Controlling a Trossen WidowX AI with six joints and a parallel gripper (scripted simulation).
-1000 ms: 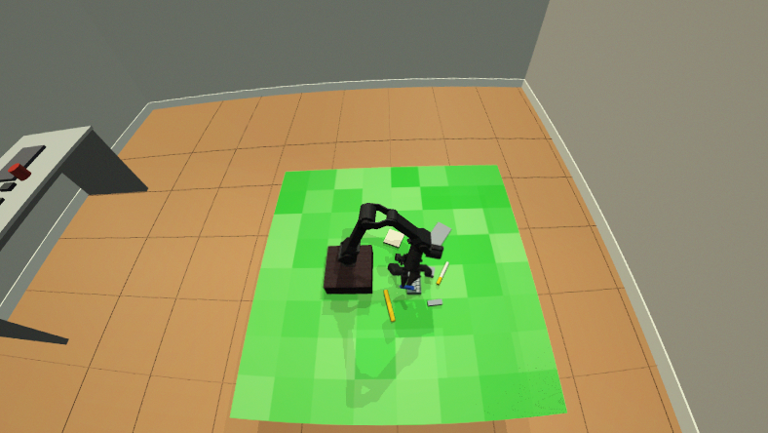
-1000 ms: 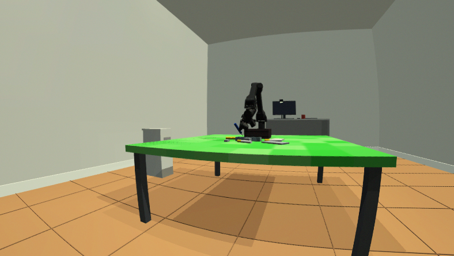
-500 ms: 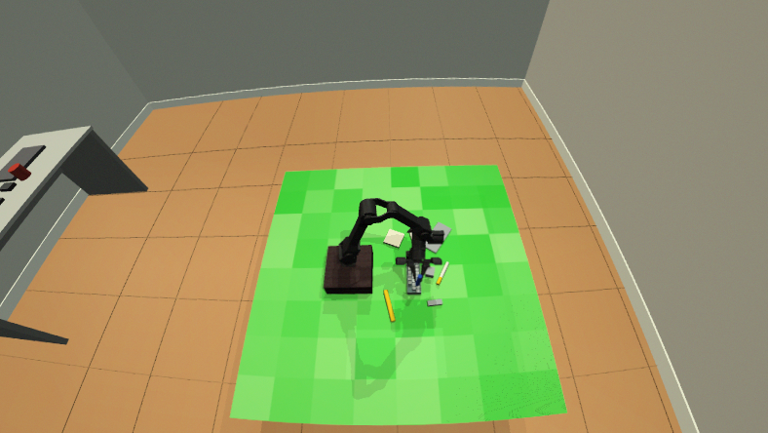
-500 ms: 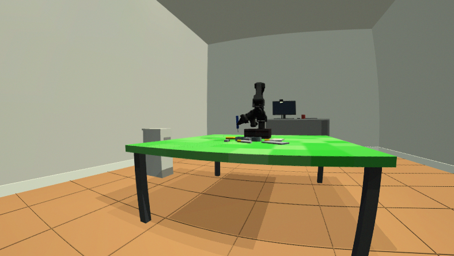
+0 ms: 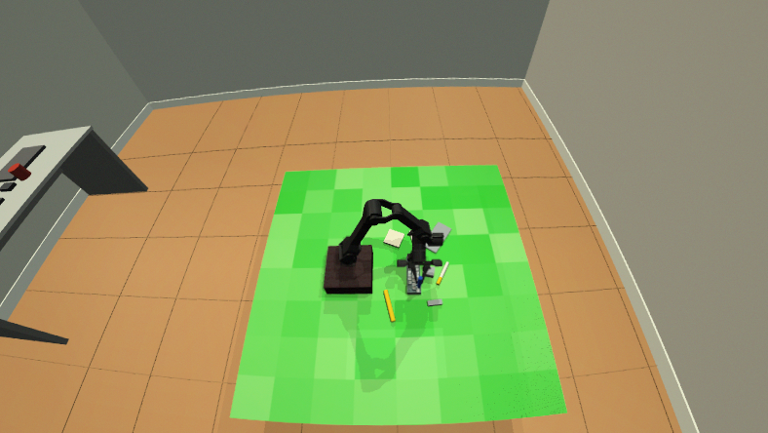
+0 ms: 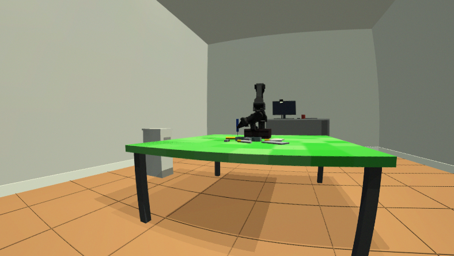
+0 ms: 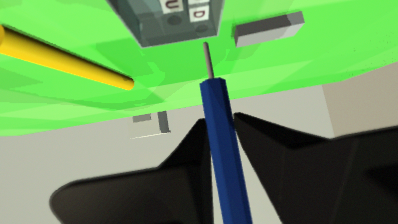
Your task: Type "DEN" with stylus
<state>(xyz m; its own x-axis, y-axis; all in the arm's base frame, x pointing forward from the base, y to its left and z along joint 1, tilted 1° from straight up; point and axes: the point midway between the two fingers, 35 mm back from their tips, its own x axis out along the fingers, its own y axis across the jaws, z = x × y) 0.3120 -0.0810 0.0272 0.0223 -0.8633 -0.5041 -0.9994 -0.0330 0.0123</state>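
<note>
My gripper tip is now 70 mm short of the grey block, 50 mm to the left of it and 90 mm above it. From my gripper tip the other things lie so: pad: 110 mm behind, 270 mm to the left, 90 mm below; blue stylus: 10 mm below; yellow pencil: 120 mm behind, 70 mm to the right, 80 mm below.
</note>
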